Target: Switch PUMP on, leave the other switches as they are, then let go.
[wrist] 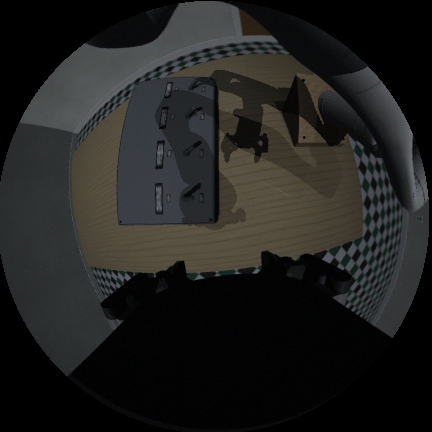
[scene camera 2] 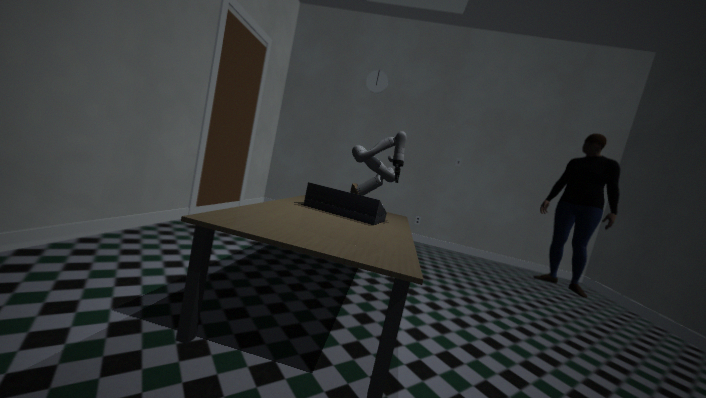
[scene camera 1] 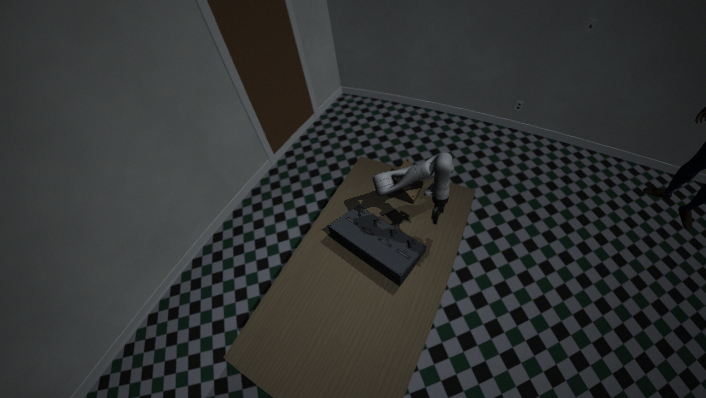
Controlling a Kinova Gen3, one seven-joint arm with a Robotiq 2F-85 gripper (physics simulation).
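Frame: origin at the arm's base, x right, y up, z back, level; centimetres.
Where they show: gripper, fingertip midpoint: [wrist: 223, 265] [scene camera 2: 396, 181] [scene camera 1: 438, 217]; arm's base, origin of the base link: [wrist: 329, 104] [scene camera 2: 359, 191].
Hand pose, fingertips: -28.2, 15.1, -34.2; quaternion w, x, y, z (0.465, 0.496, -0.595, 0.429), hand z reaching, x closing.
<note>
Things, the pixels of their centre, and the offset from my fingertips, as dx, dy, dz. Level surfaces: height alone.
- dark grey switch box, body centre: [wrist: 169, 140] [scene camera 1: 376, 241] [scene camera 2: 346, 205] +28.6, -22.5, -14.0
- lever, body centre: [wrist: 188, 149] +21.1, -17.6, -7.0
- wooden table, its level: dy -28.3
A dark grey switch box [scene camera 1: 372, 247] [scene camera 2: 342, 202] [wrist: 137, 165] sits on the table. Several toggle levers stand in a row on its sloped face; in the wrist view one lever [wrist: 192, 190] is at the lower end and another lever [wrist: 192, 147] is above it. A pale label plate lies beside each lever, but the lettering is too small to read, so I cannot tell which switch is PUMP. My gripper [scene camera 1: 436, 221] [scene camera 2: 397, 181] [wrist: 223, 265] is open and empty. It hangs in the air above the table, off the lever side of the box, touching nothing.
The wooden table [scene camera 1: 320, 325] [scene camera 2: 300, 227] [wrist: 290, 215] bears the box and the arm. A wooden mounting block [wrist: 310, 127] stands at the arm's base. The arm's shadow falls across part of the box. A person [scene camera 2: 582, 210] stands beyond the table at the right.
</note>
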